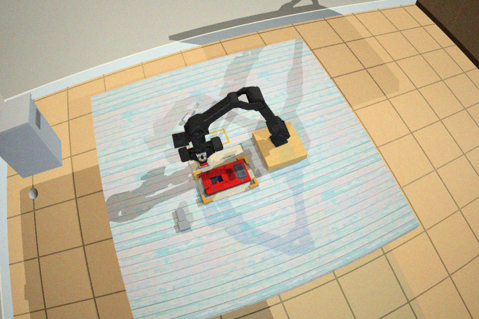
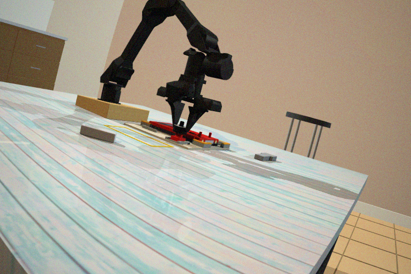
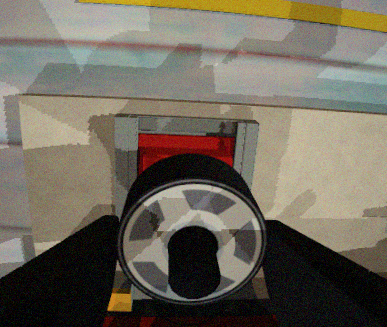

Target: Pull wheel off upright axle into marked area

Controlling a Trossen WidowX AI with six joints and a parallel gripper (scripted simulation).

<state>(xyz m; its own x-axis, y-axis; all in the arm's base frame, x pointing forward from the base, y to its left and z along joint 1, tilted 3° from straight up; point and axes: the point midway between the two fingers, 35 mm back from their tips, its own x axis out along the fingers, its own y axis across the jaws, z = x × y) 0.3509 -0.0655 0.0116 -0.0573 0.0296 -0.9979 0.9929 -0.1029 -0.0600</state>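
My gripper tip is right at the wheel. Round my gripper tip: upright axle right at my gripper tip.
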